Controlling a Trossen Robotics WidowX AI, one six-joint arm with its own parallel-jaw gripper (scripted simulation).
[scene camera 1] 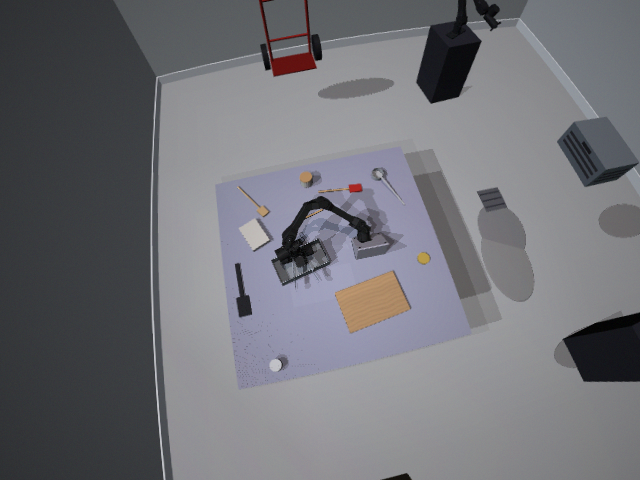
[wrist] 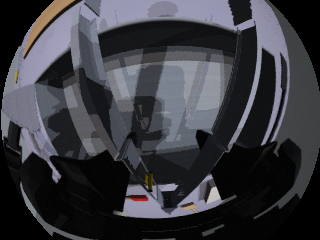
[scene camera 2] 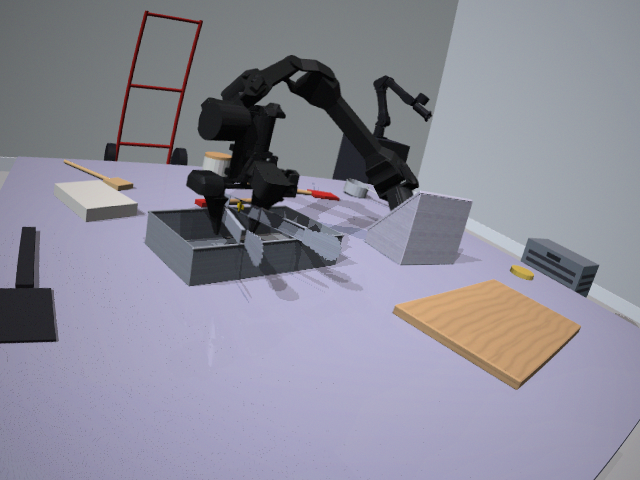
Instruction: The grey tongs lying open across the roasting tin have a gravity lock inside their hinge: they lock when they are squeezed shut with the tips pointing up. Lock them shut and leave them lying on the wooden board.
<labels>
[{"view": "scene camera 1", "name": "wooden board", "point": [378,299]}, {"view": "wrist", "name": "gripper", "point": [167,134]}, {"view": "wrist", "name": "grey roasting tin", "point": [168,75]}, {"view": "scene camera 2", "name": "gripper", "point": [233,233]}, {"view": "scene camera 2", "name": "white slab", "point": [92,200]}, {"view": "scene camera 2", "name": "wooden board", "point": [507,334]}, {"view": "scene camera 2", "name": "grey roasting tin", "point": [184,239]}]
</labels>
